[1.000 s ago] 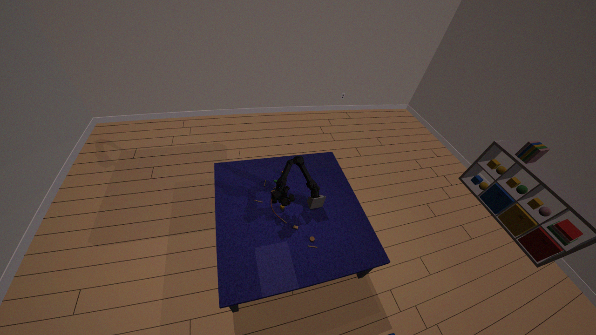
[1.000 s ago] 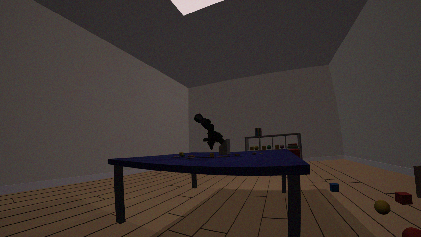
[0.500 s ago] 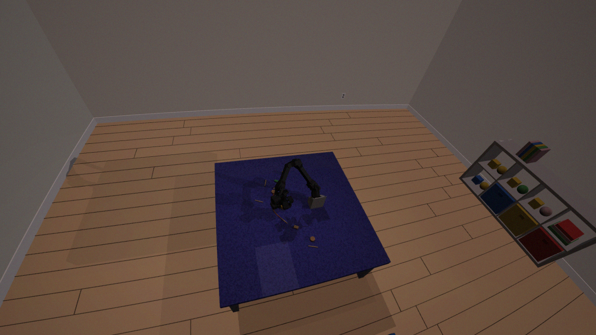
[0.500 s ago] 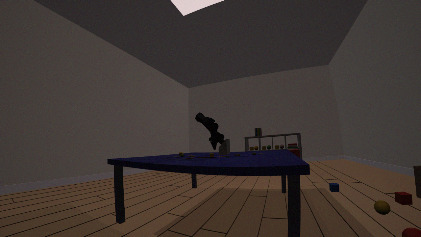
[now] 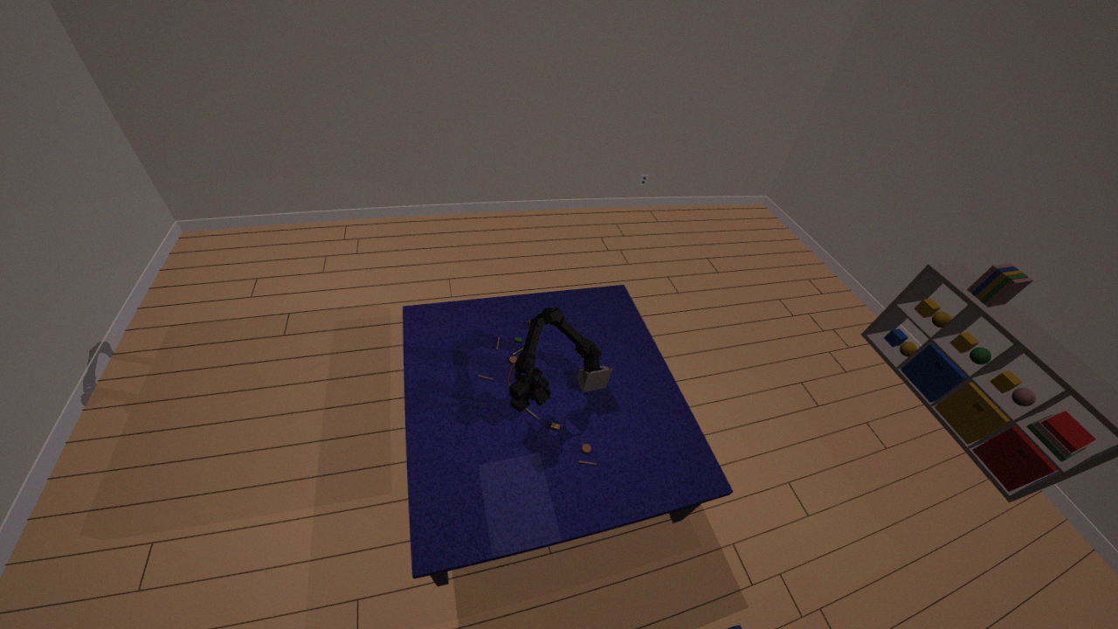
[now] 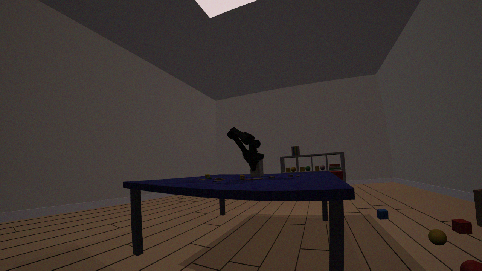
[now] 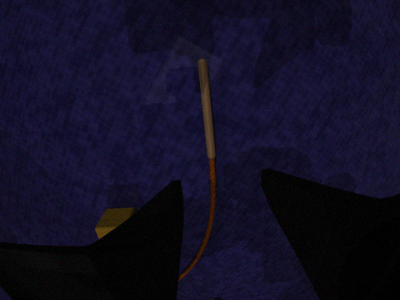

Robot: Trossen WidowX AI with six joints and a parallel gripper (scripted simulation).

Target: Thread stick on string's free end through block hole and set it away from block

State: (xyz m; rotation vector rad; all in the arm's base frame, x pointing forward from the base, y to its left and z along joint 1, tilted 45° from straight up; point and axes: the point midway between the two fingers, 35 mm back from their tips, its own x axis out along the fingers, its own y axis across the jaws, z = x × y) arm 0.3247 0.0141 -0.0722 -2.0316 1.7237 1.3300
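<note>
My gripper tip is now 90 mm past the small wooden block, 110 mm to the right of it and 50 mm above it. From my gripper tip the other things lie so: green piece (70 mm behind, 400 mm to the right, 50 mm below).
</note>
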